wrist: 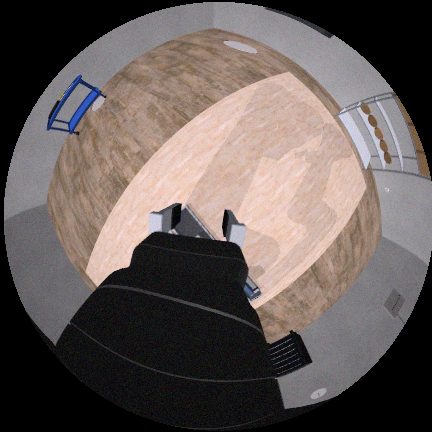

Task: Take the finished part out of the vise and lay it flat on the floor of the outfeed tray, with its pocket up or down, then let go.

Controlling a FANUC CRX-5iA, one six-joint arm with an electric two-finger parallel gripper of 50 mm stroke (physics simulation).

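My gripper is open and empty, its two light fingers with black pads standing wide apart above the pale wooden table. A dark grey, straight-edged object with a light rim shows beyond and between the fingers, partly hidden by the gripper body. It may be the tray or part of the vise; I cannot tell which. A small blue and grey object shows at the right edge of the black gripper body, mostly hidden. The finished part and its pocket cannot be made out.
The pale table top carries broad shadows. A blue cart stands at the upper left, and a shelf rack stands at the right beyond the table. A black slatted object is at the lower right, beside the dark gripper body.
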